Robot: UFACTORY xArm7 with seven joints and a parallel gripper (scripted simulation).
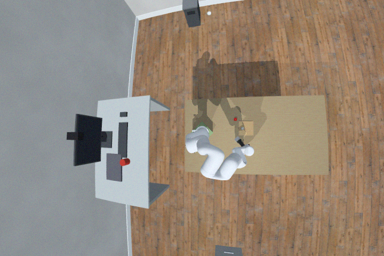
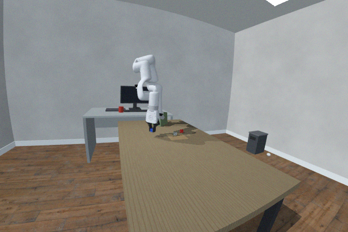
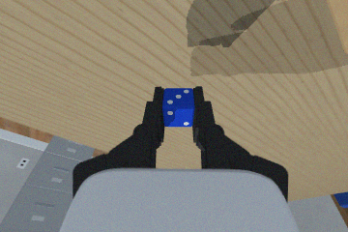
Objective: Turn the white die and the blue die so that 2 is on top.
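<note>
The tan mat lies 3 cm ahead of my hand, 20 cm to the left of it and 6 cm below it. Also, from my hand: red die (8 cm behind, 28 cm to the left, 5 cm below); white die (1 cm behind, 19 cm to the left, 5 cm below); blue die (1 cm below).
</note>
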